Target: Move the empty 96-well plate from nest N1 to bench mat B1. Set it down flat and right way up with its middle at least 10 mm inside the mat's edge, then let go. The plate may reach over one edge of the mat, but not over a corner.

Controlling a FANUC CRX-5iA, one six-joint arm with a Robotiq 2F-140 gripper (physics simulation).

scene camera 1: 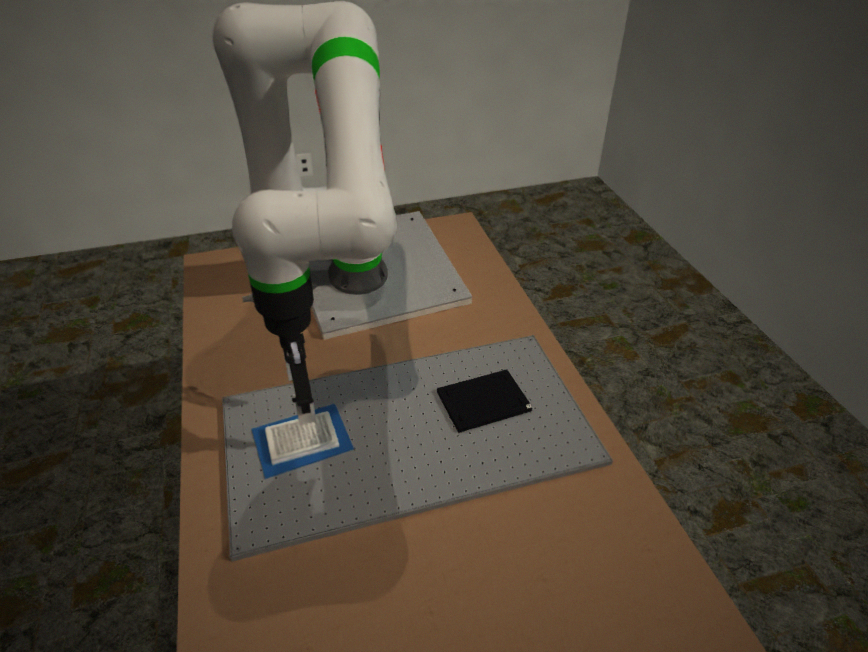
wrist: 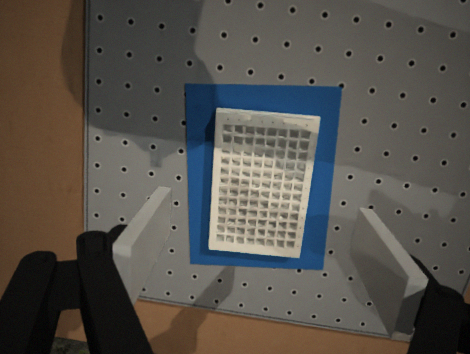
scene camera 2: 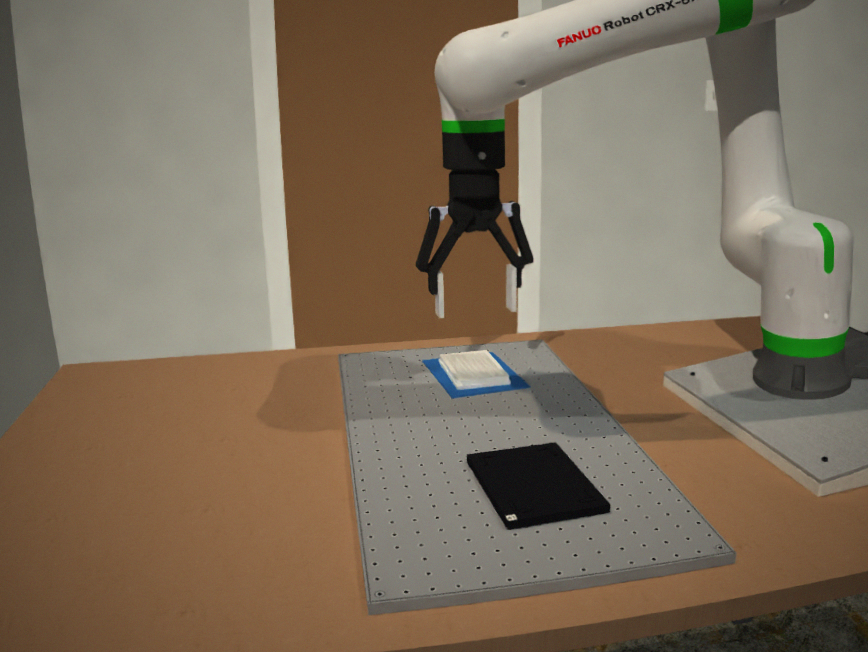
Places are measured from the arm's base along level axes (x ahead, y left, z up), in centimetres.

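Where they show: gripper, fingertip midpoint: (wrist: 261, 221) (scene camera 2: 475, 312); arm's base, link origin: (scene camera 1: 358, 274) (scene camera 2: 801, 378).
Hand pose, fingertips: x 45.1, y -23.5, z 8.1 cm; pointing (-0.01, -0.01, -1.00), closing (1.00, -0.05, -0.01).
Things, the pixels of their top centre, and the offset from my fingertips. Level surfaces: height alone.
- white 96-well plate, top centre: (wrist: 260, 189) (scene camera 2: 473, 364) (scene camera 1: 301, 434) dx +0.1, dy -1.4, dz -9.2 cm
- blue bench mat, surface height: dz -10.7 cm
- black nest, top centre: (scene camera 2: 534, 475) (scene camera 1: 484, 396) dx +4.0, dy +35.7, dz -9.4 cm
- grey perforated board, surface height: dz -10.9 cm
- brown table, surface height: dz -12.2 cm
The white 96-well plate (scene camera 1: 301, 438) (scene camera 2: 473, 369) (wrist: 262, 185) lies flat with its wells facing up on the blue bench mat (scene camera 1: 263, 450) (scene camera 2: 517, 381) (wrist: 280, 97). It is turned slightly against the mat's edges, and blue shows on all four sides of it in the wrist view. My gripper (scene camera 1: 306, 415) (scene camera 2: 475, 313) (wrist: 261, 221) is open and empty. It hangs above the plate, with its two pale fingers spread wider than the plate and apart from it. The black nest (scene camera 1: 482, 400) (scene camera 2: 536, 484) holds no plate.
The mat and the nest are on a grey perforated board (scene camera 1: 421, 477) (scene camera 2: 421, 540) (wrist: 135, 165), which lies on the brown table (scene camera 1: 491, 561) (scene camera 2: 175, 491). The robot's base stands on a pale mounting plate (scene camera 1: 428, 266) (scene camera 2: 757, 435) behind the board in the first scene view.
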